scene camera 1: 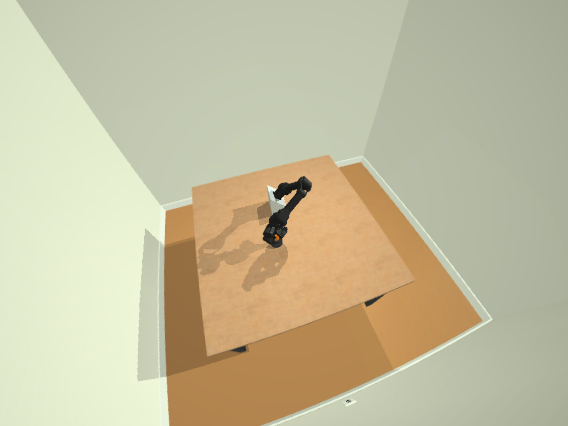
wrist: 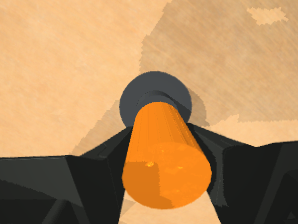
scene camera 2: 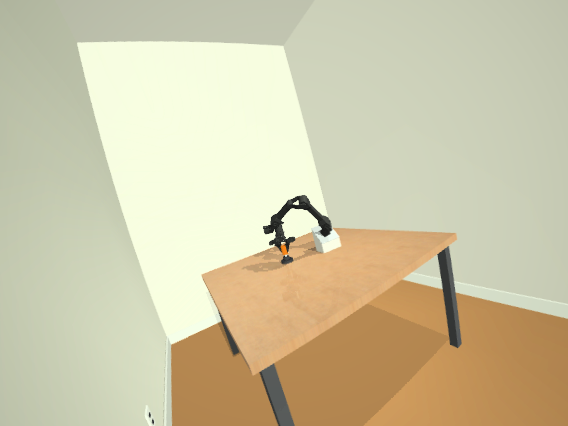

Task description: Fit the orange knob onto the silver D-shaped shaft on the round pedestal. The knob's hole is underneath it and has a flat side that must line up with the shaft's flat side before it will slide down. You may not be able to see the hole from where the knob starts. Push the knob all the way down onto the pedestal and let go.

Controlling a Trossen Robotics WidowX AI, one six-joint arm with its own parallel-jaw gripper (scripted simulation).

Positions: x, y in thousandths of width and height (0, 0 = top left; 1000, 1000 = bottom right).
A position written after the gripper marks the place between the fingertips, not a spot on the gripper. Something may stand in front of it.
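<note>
The gripper (wrist: 532, 583) is visible in this scene, along with a pedestal (wrist: 518, 386) and an orange knob (wrist: 552, 752).
</note>
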